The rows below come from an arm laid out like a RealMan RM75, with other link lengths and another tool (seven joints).
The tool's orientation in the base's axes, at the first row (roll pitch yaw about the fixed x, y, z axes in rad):
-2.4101, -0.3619, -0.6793
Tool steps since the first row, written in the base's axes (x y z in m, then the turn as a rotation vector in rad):
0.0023, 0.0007, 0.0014, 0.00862, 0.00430, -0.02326
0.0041, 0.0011, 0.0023, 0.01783, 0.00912, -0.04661
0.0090, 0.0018, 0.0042, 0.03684, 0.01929, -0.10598
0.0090, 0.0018, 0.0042, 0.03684, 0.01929, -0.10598
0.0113, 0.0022, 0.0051, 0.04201, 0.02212, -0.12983
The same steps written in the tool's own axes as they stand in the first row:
0.0018, -0.0020, 0.0007, -0.00449, 0.00896, 0.02310
0.0032, -0.0034, 0.0013, -0.00889, 0.01743, 0.04681
0.0070, -0.0065, 0.0033, -0.02205, 0.04173, 0.10360
0.0070, -0.0065, 0.0033, -0.02205, 0.04173, 0.10360
0.0087, -0.0080, 0.0043, -0.02840, 0.05310, 0.12443

